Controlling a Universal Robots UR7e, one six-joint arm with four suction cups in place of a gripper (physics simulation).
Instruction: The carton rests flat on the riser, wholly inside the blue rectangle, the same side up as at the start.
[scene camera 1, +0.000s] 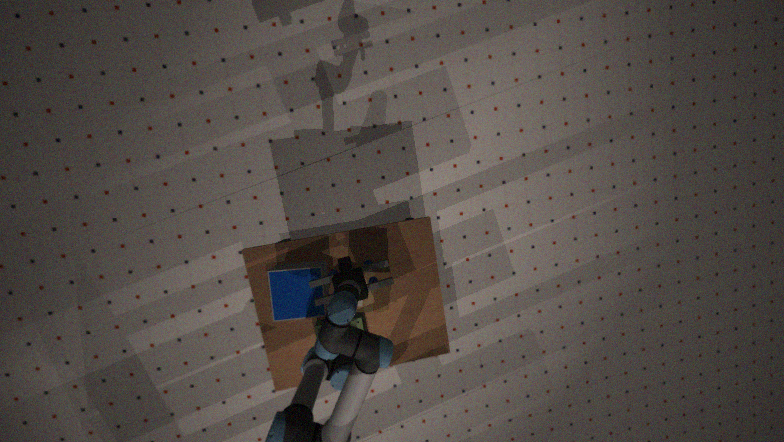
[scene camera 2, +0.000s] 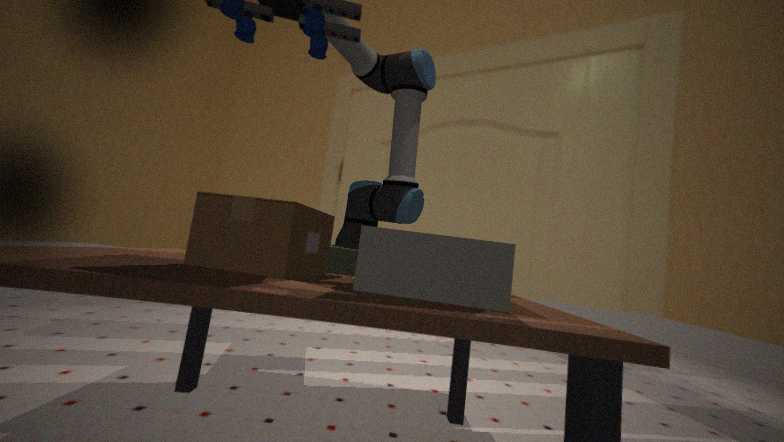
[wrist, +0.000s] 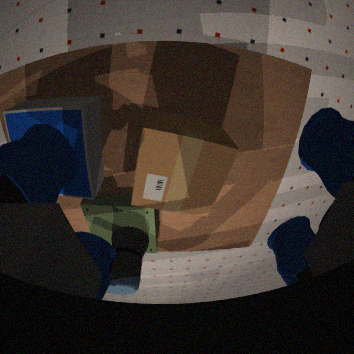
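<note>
The brown carton (scene camera 1: 376, 300) (scene camera 2: 247, 236) (wrist: 185, 170) sits flat on the table, apart from the riser. A white label shows on its top in the wrist view, and a pale patch on its side in scene view 2. The grey riser (scene camera 2: 433, 269) (wrist: 93, 145) stands beside it, its top bearing the blue rectangle (scene camera 1: 293, 299) (wrist: 22, 125). My gripper (scene camera 1: 349, 277) (scene camera 2: 281, 28) (wrist: 187, 200) is open, holding nothing, its blue cups high above the carton. The gripper and arm hide part of the carton in scene view 1; a cup covers part of the blue rectangle in the wrist view.
The wooden table (scene camera 1: 430, 312) (scene camera 2: 603, 334) (wrist: 280, 110) bears both boxes. A green base block (scene camera 1: 359, 322) (scene camera 2: 343, 259) (wrist: 97, 215) stands under my arm's base, close to the carton and riser. My arm reaches over the table from that side. A pale door is behind the arm.
</note>
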